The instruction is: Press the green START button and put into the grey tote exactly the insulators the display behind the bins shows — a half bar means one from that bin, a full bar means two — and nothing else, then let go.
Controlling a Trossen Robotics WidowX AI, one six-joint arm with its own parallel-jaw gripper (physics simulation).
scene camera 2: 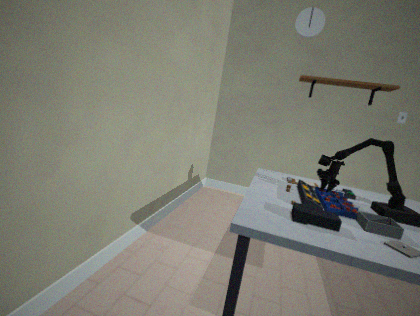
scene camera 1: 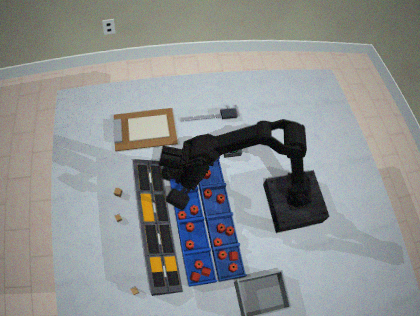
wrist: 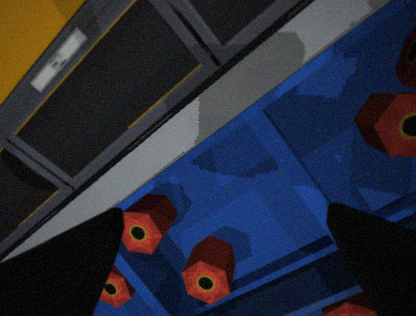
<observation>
In view: the gripper (scene camera 1: 183, 197), a display panel (scene camera 1: 168, 289) and a black block (scene camera 2: 301, 213).
The gripper is seen too in the wrist view (wrist: 226, 215). The display panel is seen too in the wrist view (wrist: 218, 62).
</observation>
